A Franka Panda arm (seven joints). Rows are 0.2 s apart.
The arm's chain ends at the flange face. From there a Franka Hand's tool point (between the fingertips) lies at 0.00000 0.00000 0.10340 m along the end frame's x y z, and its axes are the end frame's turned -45 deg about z.
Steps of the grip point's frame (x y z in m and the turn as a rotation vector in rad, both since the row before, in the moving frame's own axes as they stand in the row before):
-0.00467 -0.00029 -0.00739 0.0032 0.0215 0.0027
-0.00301 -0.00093 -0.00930 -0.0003 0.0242 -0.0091
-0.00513 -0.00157 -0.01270 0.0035 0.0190 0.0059
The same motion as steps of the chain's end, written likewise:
-0.00485 0.00490 -0.00737 0.0175 0.0129 0.0027
-0.00457 0.00323 -0.00927 0.0169 0.0173 -0.0091
-0.00588 0.00416 -0.01268 0.0159 0.0110 0.0059

